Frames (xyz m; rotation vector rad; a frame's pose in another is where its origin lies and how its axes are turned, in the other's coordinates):
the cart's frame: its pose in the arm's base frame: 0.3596 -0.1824 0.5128 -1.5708 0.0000 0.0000
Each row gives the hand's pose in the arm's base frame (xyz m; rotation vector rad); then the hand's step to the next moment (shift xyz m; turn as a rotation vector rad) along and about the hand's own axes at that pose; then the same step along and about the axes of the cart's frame.
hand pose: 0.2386 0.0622 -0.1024 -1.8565 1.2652 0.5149
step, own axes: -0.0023 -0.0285 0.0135 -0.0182 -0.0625 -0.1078
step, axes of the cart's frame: 0.0263 -0.0049 0.0169 0.0374 -0.1007 -0.0657
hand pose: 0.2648 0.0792 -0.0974 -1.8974 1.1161 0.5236
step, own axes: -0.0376 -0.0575 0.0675 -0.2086 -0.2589 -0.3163
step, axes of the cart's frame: 0.0341 -0.0155 0.0888 0.0948 -0.4384 -0.0972
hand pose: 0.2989 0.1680 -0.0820 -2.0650 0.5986 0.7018
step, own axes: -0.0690 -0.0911 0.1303 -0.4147 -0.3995 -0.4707
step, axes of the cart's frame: -0.0262 -0.0355 0.1676 0.0742 -0.7301 -0.1209
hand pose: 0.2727 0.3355 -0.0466 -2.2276 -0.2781 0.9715
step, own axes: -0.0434 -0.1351 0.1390 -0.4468 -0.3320 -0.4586
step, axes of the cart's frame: -0.1196 -0.0463 0.1517 0.0383 -0.6976 -0.1792
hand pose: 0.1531 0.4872 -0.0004 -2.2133 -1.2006 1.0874
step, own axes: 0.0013 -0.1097 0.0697 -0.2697 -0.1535 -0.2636
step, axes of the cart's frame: -0.1118 -0.0272 0.0604 0.0374 -0.3825 -0.1344
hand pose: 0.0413 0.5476 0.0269 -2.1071 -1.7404 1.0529
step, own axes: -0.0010 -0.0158 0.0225 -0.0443 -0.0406 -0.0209
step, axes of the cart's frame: -0.0265 0.0068 -0.0026 -0.0200 -0.0555 -0.0238
